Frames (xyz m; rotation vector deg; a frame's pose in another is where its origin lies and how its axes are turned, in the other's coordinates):
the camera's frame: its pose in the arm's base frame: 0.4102 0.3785 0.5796 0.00 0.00 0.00
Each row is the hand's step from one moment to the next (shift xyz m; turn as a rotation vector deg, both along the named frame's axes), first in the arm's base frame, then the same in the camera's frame.
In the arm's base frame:
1: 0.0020 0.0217 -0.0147 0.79 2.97 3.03
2: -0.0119 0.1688 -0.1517 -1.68 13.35 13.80
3: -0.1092 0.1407 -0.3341 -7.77 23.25 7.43
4: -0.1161 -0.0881 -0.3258 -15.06 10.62 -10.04
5: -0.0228 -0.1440 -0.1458 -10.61 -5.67 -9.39
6: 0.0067 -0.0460 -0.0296 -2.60 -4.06 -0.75
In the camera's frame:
1: 0.0020 0.0217 -0.0147 0.79 2.97 3.03
2: -0.0119 0.1688 -0.1517 -1.68 13.35 13.80
3: -0.1092 0.1407 -0.3341 -7.77 23.25 7.43
4: -0.1161 -0.0881 -0.3258 -15.06 10.62 -10.04
5: -0.0228 -0.1440 -0.1458 -10.61 -5.67 -9.39
6: 0.0067 -0.0460 -0.0296 -2.60 -4.06 -0.75

